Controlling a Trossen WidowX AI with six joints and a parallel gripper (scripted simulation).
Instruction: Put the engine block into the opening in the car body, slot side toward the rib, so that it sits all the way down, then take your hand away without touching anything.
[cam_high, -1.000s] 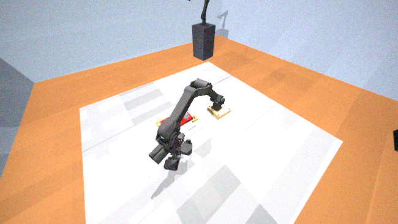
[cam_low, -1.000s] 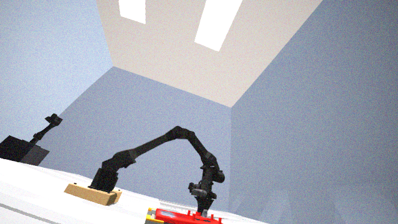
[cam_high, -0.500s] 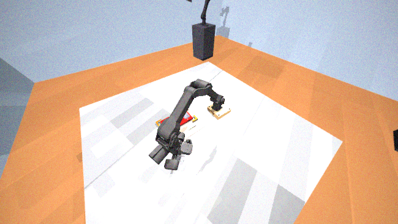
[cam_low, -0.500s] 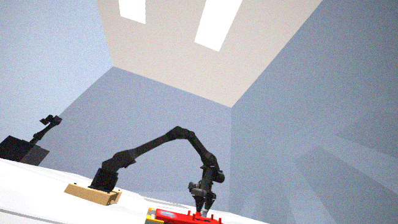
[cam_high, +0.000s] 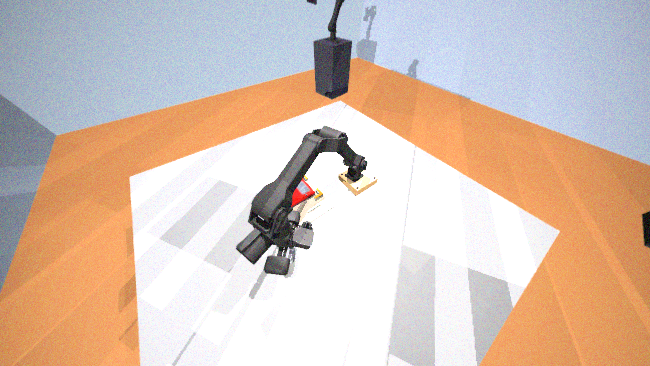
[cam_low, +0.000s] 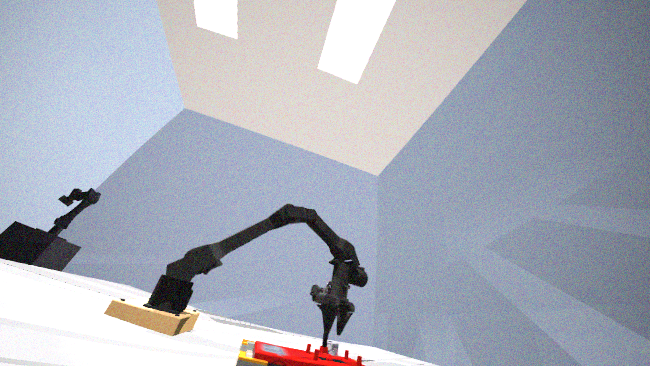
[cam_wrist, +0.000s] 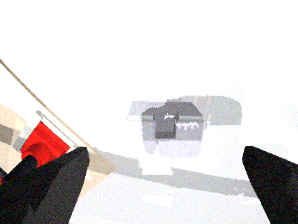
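Right now my gripper tip is 3 cm above the engine block.
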